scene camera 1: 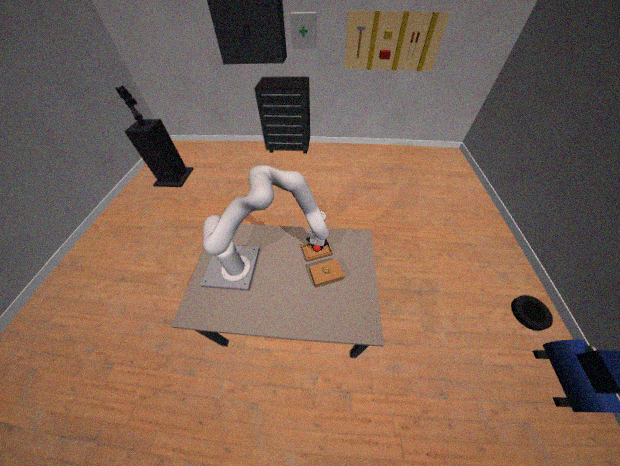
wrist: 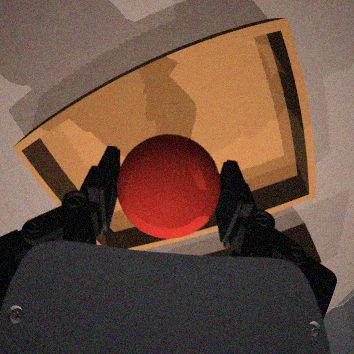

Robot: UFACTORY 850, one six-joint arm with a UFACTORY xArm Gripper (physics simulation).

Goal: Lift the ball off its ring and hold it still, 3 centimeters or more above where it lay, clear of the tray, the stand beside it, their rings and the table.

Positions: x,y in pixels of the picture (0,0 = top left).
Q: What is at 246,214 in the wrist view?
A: My gripper.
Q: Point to a stand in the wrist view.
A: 299,233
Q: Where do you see a shallow orange-brown tray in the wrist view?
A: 239,93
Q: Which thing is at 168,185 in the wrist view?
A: A red ball.
